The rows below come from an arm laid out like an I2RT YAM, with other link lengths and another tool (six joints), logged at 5 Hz.
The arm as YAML. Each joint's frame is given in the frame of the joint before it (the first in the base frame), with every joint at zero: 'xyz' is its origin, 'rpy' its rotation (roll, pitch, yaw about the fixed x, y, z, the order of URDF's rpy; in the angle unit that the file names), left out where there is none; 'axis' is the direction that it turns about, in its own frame. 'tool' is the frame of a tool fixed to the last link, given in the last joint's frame.
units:
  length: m
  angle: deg
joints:
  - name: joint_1
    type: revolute
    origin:
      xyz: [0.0, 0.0, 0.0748]
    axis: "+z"
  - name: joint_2
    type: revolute
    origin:
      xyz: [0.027, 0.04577, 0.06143]
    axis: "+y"
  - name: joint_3
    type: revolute
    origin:
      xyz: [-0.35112, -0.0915, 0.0]
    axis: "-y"
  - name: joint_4
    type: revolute
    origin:
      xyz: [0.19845, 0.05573, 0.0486]
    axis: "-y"
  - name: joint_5
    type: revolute
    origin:
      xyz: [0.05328, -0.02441, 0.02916]
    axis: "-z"
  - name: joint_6
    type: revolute
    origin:
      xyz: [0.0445, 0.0, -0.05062]
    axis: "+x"
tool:
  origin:
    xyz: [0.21, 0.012, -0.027]
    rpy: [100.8, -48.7, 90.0]
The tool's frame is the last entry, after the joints.
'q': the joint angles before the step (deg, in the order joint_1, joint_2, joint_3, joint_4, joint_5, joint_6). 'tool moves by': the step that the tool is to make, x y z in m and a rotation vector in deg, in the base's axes. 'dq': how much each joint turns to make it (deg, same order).
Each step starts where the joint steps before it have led.
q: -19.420, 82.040, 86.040, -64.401, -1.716, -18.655
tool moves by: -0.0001, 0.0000, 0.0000, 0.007, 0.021, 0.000
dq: -0.010, 0.005, 0.016, -0.033, -0.005, -0.009
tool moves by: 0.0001, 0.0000, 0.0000, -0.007, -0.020, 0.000
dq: 0.010, -0.005, -0.015, 0.032, 0.005, 0.009
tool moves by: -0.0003, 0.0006, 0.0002, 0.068, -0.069, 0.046
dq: 0.009, -0.104, -0.047, -0.014, -0.094, 0.011
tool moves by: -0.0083, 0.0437, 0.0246, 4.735, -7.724, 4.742
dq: 0.505, -7.002, -1.768, 0.538, -8.184, 0.195
